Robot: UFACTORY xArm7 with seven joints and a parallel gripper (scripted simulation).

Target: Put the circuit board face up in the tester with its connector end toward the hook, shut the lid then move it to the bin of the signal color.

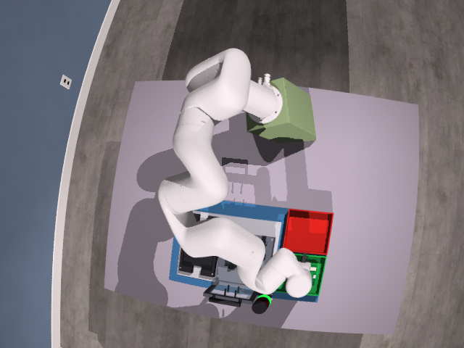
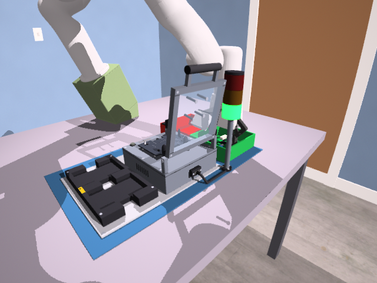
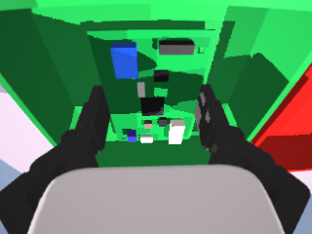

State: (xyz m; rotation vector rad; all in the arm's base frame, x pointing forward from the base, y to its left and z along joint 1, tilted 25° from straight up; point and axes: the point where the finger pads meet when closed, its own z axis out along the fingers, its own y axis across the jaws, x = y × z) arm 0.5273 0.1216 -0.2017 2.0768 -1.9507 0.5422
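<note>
Right now the green bin is 10 mm below my hand. Round my hand: red bin 150 mm behind, 10 mm to the right, 10 mm below; plate 30 mm behind, 200 mm to the right, 50 mm above; green circuit board 10 mm below.
</note>
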